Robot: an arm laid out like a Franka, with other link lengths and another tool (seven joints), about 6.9 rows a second.
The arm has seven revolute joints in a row. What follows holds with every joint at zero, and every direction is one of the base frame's. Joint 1 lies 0.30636 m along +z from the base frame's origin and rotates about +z. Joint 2 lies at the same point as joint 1 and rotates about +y. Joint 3 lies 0.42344 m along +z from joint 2 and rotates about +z. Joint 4 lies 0.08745 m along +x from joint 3 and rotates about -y. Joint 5 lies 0.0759 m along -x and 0.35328 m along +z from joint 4 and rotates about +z. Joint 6 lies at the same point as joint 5 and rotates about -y. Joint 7 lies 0.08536 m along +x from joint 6 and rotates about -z. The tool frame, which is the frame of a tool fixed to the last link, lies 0.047 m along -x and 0.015 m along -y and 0.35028 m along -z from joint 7; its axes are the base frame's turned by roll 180, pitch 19.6 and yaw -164.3 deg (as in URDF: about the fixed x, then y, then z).
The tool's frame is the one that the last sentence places.
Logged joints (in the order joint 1, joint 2, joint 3, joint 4, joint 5, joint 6, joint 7), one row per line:
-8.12, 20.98, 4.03, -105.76, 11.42, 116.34, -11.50
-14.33, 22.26, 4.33, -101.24, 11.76, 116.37, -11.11
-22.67, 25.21, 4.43, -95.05, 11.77, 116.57, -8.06
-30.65, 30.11, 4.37, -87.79, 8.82, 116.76, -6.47
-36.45, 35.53, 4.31, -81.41, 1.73, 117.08, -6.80
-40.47, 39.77, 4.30, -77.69, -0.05, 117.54, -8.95
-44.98, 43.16, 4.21, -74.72, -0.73, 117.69, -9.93
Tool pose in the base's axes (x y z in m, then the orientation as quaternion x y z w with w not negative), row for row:
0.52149, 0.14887, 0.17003, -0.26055, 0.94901, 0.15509, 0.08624
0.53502, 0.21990, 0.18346, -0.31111, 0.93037, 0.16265, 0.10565
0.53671, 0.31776, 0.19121, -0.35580, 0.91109, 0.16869, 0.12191
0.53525, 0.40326, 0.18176, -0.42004, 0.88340, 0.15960, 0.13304
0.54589, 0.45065, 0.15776, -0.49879, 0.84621, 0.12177, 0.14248
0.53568, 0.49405, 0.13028, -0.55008, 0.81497, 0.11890, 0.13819
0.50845, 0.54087, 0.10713, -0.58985, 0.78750, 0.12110, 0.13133
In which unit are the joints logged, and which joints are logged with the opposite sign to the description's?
The joints are logged in degrees. Opposite sign: joint 1.
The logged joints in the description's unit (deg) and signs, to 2 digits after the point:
8.12, 20.98, 4.03, -105.76, 11.42, 116.34, -11.50
14.33, 22.26, 4.33, -101.24, 11.76, 116.37, -11.11
22.67, 25.21, 4.43, -95.05, 11.77, 116.57, -8.06
30.65, 30.11, 4.37, -87.79, 8.82, 116.76, -6.47
36.45, 35.53, 4.31, -81.41, 1.73, 117.08, -6.80
40.47, 39.77, 4.30, -77.69, -0.05, 117.54, -8.95
44.98, 43.16, 4.21, -74.72, -0.73, 117.69, -9.93

